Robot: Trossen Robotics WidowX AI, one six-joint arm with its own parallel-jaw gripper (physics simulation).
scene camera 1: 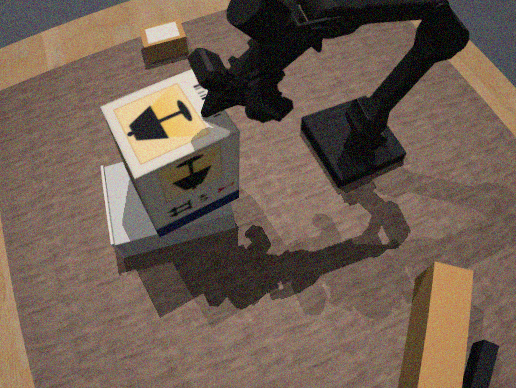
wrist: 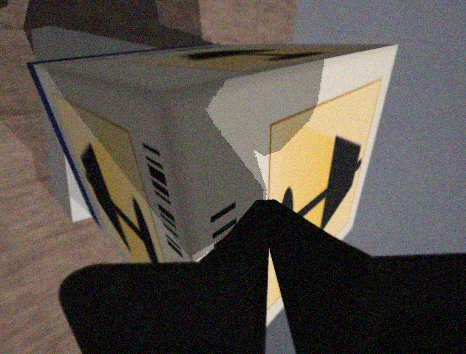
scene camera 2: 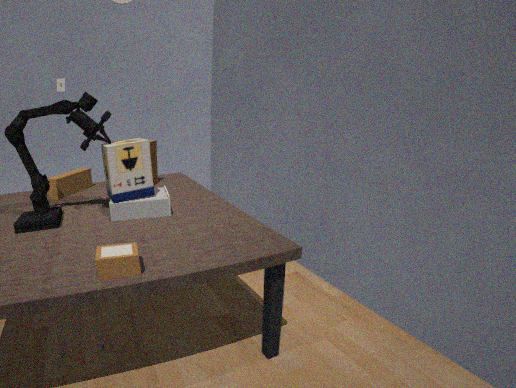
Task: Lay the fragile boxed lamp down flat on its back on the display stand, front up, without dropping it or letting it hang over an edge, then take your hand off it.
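Pixels of known places: gripper, fingertip midpoint: (scene camera 1: 202, 115) (wrist: 265, 209) (scene camera 2: 111, 143); arm's base, link origin: (scene camera 1: 359, 147) (scene camera 2: 41, 212).
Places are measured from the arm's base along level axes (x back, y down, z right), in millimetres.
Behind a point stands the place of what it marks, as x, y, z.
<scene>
The boxed lamp (scene camera 1: 175, 185) @(-420, -195, -78) (scene camera 2: 129, 165) @(-420, -178, 90) (wrist: 200, 130) @(-310, -258, -43) stands on the white display stand (scene camera 1: 113, 200) @(-562, -36, 27) (scene camera 2: 142, 209) @(-459, -2, 113) (wrist: 77, 202) @(-330, -36, 85), its blue band at the bottom. Lamp pictures show on several faces, including the upward one in scene camera 1. The box sits skewed to the stand. Its lower corner towards the arm lies at or near the stand's edge; whether it overhangs is unclear. My gripper (scene camera 1: 204, 115) @(-345, -263, -6) (scene camera 2: 109, 142) @(-345, -263, -6) (wrist: 265, 209) @(-345, -263, -6) is shut and empty. Its tips are at the box's upper edge on the arm's side. I cannot tell whether they touch it.
A small wooden block with a white top (scene camera 1: 165, 41) @(-355, -23, 484) (scene camera 2: 117, 260) @(-357, -15, 571) stands near the table edge. A long wooden block (scene camera 1: 445, 325) @(-45, -73, -436) (scene camera 2: 74, 184) @(-88, -13, -437) lies beyond the arm's base (scene camera 1: 352, 145) @(-34, -42, -14) (scene camera 2: 38, 220) @(-19, -5, 127). A black piece (scene camera 1: 481, 365) @(18, -13, -535) is beside it. A brown upright surface (scene camera 2: 154, 160) @(-572, -102, -457) shows behind the box.
</scene>
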